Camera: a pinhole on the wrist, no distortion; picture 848 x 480 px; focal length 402.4 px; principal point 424.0 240.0 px. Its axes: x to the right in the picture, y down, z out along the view. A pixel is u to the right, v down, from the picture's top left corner.
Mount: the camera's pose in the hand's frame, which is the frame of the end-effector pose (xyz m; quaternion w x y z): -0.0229 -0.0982 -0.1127 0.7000 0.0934 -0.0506 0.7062
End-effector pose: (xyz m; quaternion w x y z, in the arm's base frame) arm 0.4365 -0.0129 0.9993 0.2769 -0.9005 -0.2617 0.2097
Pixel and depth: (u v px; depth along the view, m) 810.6 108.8 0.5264
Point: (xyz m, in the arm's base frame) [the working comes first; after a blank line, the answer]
In the camera's frame: 0.5057 -0.1716 0.5264

0.4213 0.0766 0.4043
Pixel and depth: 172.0 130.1 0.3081
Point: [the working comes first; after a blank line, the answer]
In the camera's frame: -0.1929 -0.0841 0.3081

0.2997 0.3376 1.0829
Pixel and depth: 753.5 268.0 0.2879
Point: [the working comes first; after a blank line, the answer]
In the camera's frame: 0.2357 0.0200 0.2879

0.3290 0.0039 0.7951
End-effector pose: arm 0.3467 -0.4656 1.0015 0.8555 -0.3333 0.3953 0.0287
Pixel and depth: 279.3 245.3 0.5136
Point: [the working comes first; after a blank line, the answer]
In the camera's frame: -0.1847 0.0068 0.5136

0.6994 -0.5545 1.3736
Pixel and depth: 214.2 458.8 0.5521
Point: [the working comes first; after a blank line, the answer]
In the camera's frame: -0.2878 0.3002 0.5521

0.5582 -0.5599 1.6533
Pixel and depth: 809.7 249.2 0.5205
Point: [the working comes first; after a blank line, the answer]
In the camera's frame: 0.4989 0.0119 0.5205

0.5819 0.0517 1.0802
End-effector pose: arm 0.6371 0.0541 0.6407 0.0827 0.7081 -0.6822 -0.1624
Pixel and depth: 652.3 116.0 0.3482
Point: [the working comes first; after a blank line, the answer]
In the camera's frame: 0.1975 -0.1073 0.3482

0.5244 -0.0243 0.3934
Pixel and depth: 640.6 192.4 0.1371
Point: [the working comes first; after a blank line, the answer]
In the camera's frame: 0.0738 -0.0162 0.1371

0.6752 0.0593 0.5895
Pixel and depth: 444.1 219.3 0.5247
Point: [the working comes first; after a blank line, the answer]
In the camera's frame: 0.0262 -0.0270 0.5247

0.6667 0.0704 0.1991
